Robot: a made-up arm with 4 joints.
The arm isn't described. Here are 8 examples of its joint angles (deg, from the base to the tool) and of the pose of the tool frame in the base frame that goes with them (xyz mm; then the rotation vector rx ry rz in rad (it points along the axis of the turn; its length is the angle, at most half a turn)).
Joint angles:
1: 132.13 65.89 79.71 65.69
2: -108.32 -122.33 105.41 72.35
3: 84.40 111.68 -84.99 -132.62
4: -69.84 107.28 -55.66 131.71
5: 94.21 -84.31 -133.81 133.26
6: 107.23 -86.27 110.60 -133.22
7: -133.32 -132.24 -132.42 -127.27
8: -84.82 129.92 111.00 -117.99
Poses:
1: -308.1 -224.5 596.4 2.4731 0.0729 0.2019
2: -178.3 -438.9 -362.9 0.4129 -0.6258 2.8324
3: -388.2 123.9 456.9 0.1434 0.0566 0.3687
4: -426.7 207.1 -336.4 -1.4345 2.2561 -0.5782
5: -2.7 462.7 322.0 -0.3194 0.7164 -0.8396
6: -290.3 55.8 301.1 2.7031 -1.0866 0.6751
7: -3.1 54.1 -104.6 2.0137 1.9680 0.7321
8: -93.4 -103.0 -87.6 0.3688 -0.0423 -1.9250
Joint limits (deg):
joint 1: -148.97..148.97
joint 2: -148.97..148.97
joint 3: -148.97..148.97
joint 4: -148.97..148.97
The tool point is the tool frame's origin. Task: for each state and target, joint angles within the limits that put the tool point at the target. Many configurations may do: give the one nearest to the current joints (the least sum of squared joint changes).
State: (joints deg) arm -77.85 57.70 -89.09 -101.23
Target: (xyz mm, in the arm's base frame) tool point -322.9 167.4 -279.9
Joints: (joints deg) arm -90.13 38.22 -65.18 -145.02
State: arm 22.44 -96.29 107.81 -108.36
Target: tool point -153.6 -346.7 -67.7
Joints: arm 3.00 -54.81 131.01 -74.49
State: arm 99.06 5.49 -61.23 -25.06
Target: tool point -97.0 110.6 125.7
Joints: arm 61.09 57.77 -23.40 -19.96
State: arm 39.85 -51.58 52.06 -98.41
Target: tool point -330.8 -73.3 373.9
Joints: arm 84.09 -17.09 57.81 -96.93
